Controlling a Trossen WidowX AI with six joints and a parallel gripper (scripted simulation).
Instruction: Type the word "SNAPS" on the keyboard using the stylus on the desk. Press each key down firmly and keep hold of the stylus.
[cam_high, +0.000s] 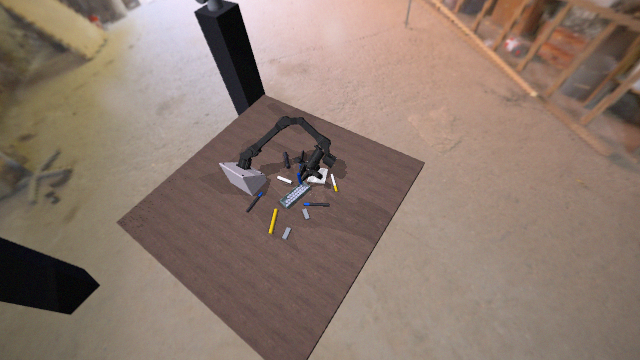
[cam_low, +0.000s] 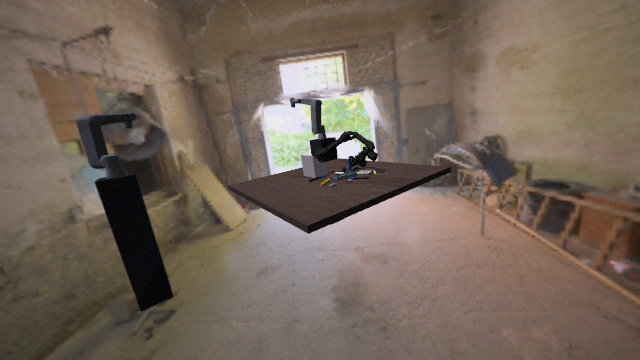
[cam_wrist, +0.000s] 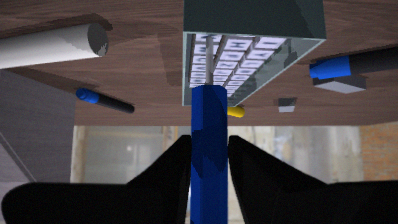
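The white pad is 40 mm ahead of my gripper tip, 120 mm to the left of it and 70 mm below it.
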